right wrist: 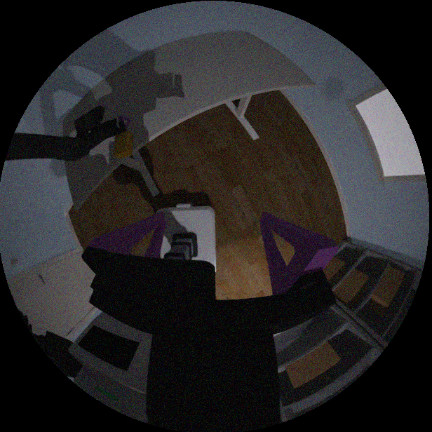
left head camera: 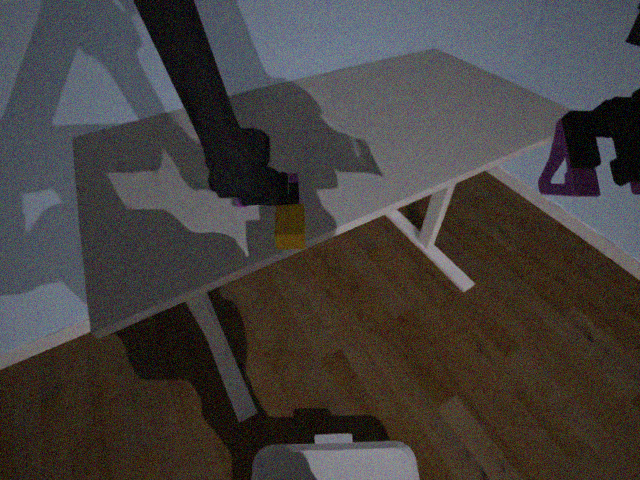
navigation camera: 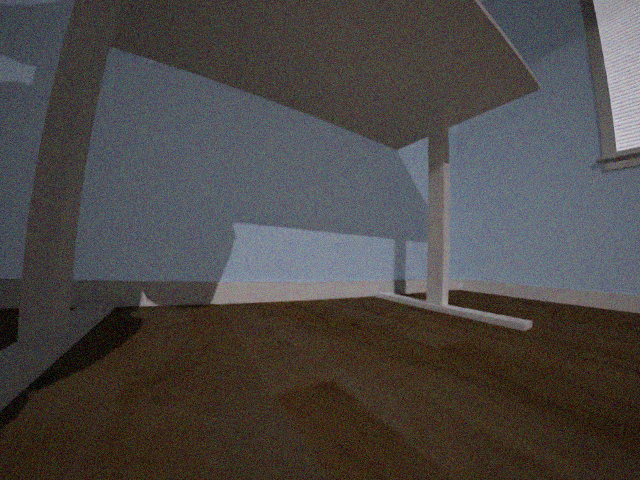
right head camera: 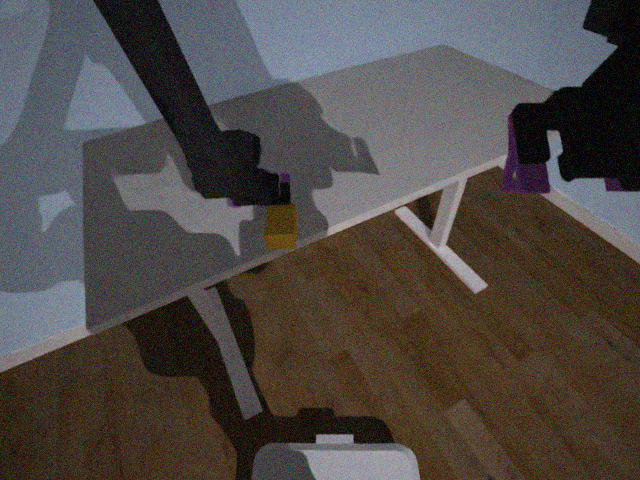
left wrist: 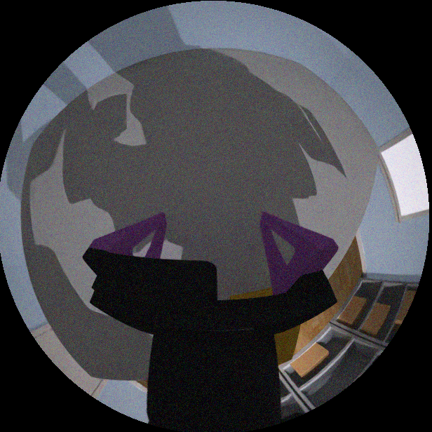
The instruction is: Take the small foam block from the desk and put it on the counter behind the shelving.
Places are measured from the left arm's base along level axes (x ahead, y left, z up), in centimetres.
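Pixels of known places: left gripper, fingertip midpoint: [left head camera: 274, 193] [right head camera: 269, 193]; right gripper, fingertip midpoint: [left head camera: 586, 187] [right head camera: 555, 184].
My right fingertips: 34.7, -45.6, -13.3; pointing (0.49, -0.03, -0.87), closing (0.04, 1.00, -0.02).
Behind a point stands the place of what it marks, as x, y, z.
A small yellow foam block [left head camera: 290, 227] @[57.5, -13.3, -41.5] [right head camera: 280, 227] @[57.5, -13.3, -41.5] [right wrist: 124, 145] stands on the desk [left head camera: 403, 113] @[113.2, -48.0, -46.0] [right head camera: 413, 103] @[118.6, -51.5, -46.0] [right wrist: 220, 65] close to its near edge. In the left wrist view parts of the block [left wrist: 287, 345] show behind the gripper body. My left gripper [left head camera: 266, 191] @[72.7, -8.6, -45.1] [right head camera: 259, 191] @[72.7, -8.6, -45.1] [left wrist: 212, 217] is open and empty, over the desk just beyond the block, with its fingers directed away from it. My right gripper [left head camera: 603, 188] @[34.7, -45.6, -13.3] [right head camera: 571, 184] @[34.7, -45.6, -13.3] [right wrist: 212, 217] is open and empty, off to the right of the desk. The counter cannot be made out with certainty.
Grey shelving [left wrist: 357, 336] [right wrist: 360, 325] with brown boxes [left wrist: 310, 360] [right wrist: 313, 365] stands at the lower right of the wrist views. The white robot base [left head camera: 361, 459] @[26.8, -30.9, -115.0] [right head camera: 361, 459] @[27.3, -30.9, -115.0] faces the desk's near side. Desk legs [left head camera: 224, 356] [navigation camera: 438, 232] @[134.1, -79.9, -106.2] stand on the wooden floor. Blue walls lie behind the desk.
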